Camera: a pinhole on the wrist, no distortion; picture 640 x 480 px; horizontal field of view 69.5 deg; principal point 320.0 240.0 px. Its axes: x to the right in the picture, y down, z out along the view. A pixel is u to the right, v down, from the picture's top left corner.
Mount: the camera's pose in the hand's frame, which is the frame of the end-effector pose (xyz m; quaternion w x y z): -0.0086 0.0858 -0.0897 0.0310 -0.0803 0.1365 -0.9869
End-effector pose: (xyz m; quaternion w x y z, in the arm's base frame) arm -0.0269 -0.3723 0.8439 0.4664 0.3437 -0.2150 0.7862
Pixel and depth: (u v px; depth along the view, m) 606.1 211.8 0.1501
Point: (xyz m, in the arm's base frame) -0.0201 -0.4846 0.8336
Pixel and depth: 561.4 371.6 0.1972
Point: 0.0565 -0.4669 0.8543
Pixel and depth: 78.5 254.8 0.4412
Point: -0.0021 -0.3802 1.2568
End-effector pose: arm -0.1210 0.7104 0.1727 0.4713 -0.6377 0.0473 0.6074
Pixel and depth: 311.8 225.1 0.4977
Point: -0.3629 1.0233 0.1915
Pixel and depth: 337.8 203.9 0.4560
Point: -0.3670 0.9708 0.1986
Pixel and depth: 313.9 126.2 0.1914
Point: -0.2424 0.7471 0.1282
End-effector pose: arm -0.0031 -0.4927 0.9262 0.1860 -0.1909 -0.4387 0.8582
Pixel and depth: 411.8 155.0 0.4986
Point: -0.1934 -0.8134 1.1325
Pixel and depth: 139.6 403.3 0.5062
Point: -0.3639 -0.4591 1.2177
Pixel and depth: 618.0 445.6 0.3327
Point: 0.0510 -0.6299 1.2044
